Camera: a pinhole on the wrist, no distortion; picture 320 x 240 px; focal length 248.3 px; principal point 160.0 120.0 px. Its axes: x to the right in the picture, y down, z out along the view. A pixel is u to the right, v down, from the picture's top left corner.
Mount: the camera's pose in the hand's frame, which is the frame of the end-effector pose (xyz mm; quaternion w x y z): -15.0 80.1 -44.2 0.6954 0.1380 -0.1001 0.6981
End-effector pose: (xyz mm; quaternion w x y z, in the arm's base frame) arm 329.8 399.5 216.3 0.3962 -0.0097 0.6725 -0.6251
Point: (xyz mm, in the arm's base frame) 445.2 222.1 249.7
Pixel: 159.4 125.4
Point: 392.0 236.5 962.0
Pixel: outside the picture
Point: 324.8 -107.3 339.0
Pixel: 105.9 38.4
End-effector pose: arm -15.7 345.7 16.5 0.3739 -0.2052 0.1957 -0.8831
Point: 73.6 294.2 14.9
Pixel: 264.1 144.9
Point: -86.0 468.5 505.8
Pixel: 23.8 97.2
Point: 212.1 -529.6 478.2
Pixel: outside the picture
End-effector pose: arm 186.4 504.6 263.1 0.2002 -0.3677 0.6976 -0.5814
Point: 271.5 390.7 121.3
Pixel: 282.0 103.7
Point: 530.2 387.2 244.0
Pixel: 139.3 210.7
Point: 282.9 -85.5 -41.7
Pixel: outside the picture
